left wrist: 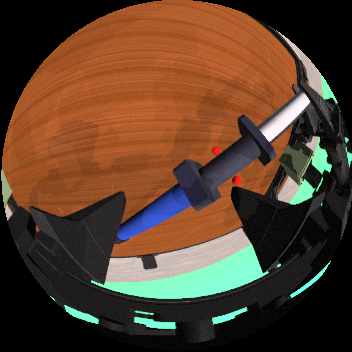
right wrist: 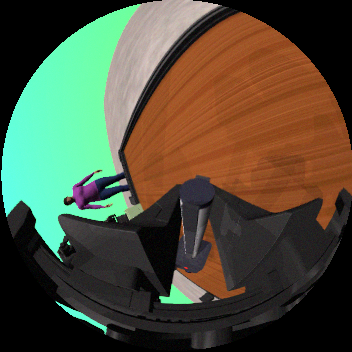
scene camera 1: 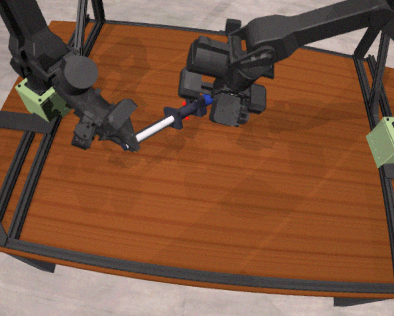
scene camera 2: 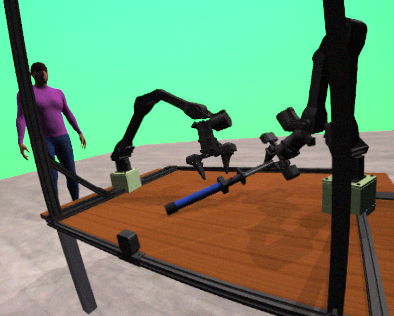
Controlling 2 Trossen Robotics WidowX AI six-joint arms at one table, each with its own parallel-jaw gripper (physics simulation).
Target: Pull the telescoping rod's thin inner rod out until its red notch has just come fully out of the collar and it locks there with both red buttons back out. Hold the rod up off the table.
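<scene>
The rod's blue barrel (scene camera 1: 208,99) (scene camera 2: 197,195) (left wrist: 155,212) slopes down to a black end cap (scene camera 2: 171,208). The dark collar (scene camera 1: 190,109) (left wrist: 230,162) joins it to the white inner rod (scene camera 1: 154,130) (scene camera 2: 256,169) (left wrist: 285,117) (right wrist: 203,227). One red button (scene camera 1: 184,103) (left wrist: 216,150) and the other red button (scene camera 1: 187,118) (left wrist: 237,180) stand out on opposite sides of the collar. No red notch shows. My right gripper (scene camera 1: 131,145) (right wrist: 192,189) is shut on the inner rod's outer end, holding the rod above the table. My left gripper (scene camera 2: 215,175) (left wrist: 178,194) is wide open, near the barrel's collar end; its fingertips are hidden in scene camera 1.
The wooden table (scene camera 1: 210,215) (scene camera 2: 135,230) has a dark metal frame (scene camera 1: 200,272) around its edge. A dark upright post (scene camera 2: 340,240) stands at the right in scene camera 2. A small black block (scene camera 2: 128,241) sits on the near rail. A person (scene camera 2: 50,112) stands beyond the table.
</scene>
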